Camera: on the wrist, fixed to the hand. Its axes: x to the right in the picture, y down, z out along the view.
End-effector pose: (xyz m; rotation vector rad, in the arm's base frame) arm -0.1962 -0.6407 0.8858 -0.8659 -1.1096 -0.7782
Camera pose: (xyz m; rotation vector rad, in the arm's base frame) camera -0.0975 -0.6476 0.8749 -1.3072 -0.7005 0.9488
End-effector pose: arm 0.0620 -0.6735 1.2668 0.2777 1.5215 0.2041
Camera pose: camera 0.0165 -0.5854 1.2758 1.6124 0.4889 0.9338
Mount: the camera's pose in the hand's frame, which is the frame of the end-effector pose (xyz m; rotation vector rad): 0.0162 0.0847 -0.0497 0.3677 -0.5786 1.5220
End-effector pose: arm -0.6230 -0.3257 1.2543 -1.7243 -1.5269 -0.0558
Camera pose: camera -0.5241 -0.3361 1.2511 -2.2052 -0.1438 1.4595
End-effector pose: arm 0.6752 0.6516 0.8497 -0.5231 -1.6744 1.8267
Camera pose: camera 0.6816 0.6975 0.7616 0.8444 0.6472 -2.0761
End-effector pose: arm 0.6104 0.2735 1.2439 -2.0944 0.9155 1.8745
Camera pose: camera 0.6053 0.1754 1.2597 0.2501 -2.1678 -1.7542
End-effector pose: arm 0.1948 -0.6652 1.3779 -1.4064 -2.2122 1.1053
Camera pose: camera 0.2711 -0.6098 1.3460 1.9460 0.4328 -1.6344
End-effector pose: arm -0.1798 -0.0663 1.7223 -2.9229 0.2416 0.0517
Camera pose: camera -0.1770 -0.1610 1.7528 -1.6103 1.9172 0.8842
